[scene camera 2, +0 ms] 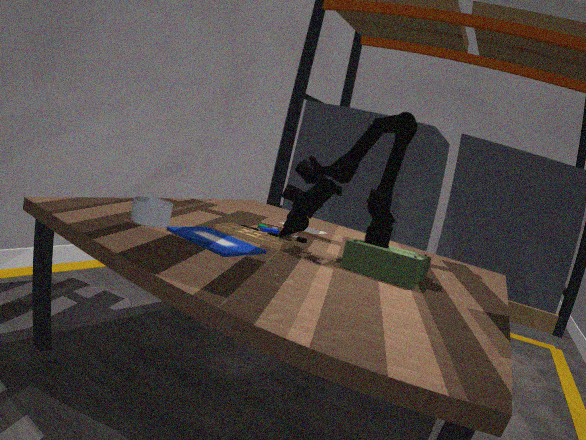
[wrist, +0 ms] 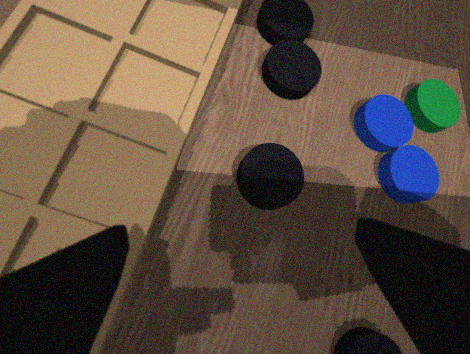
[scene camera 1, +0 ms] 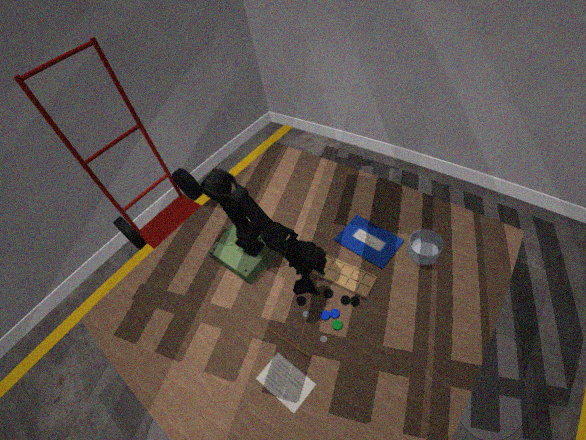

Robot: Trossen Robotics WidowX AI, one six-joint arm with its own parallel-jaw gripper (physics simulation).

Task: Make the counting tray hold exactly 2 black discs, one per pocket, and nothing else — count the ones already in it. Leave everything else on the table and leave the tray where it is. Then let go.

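The tan counting tray [scene camera 1: 371, 286] [wrist: 212, 61] lies flat; the pockets that show hold no disc, and the arm hides part of it in scene camera 1. My gripper [wrist: 244, 232] is open and empty, low over the tray's edge and the table beside it. A black disc [scene camera 1: 328, 293] [wrist: 270, 176] lies just beyond the gap between the fingertips in the wrist view. Two touching black discs [wrist: 291, 69] [wrist: 285, 20] lie farther along beside the tray. Another black disc [scene camera 1: 301, 300] [wrist: 366, 342] is partly cut off at the wrist view's bottom.
Two blue discs [wrist: 383, 123] [wrist: 408, 174] and a green disc [scene camera 1: 337, 325] [wrist: 437, 105] lie right of the black ones. Small whitish pieces [scene camera 1: 306, 314] [scene camera 1: 323, 339] lie near them. A blue folder [scene camera 1: 388, 254], a bowl [scene camera 1: 425, 247] [scene camera 2: 152, 212] and a printed sheet [scene camera 1: 286, 382] surround the area.
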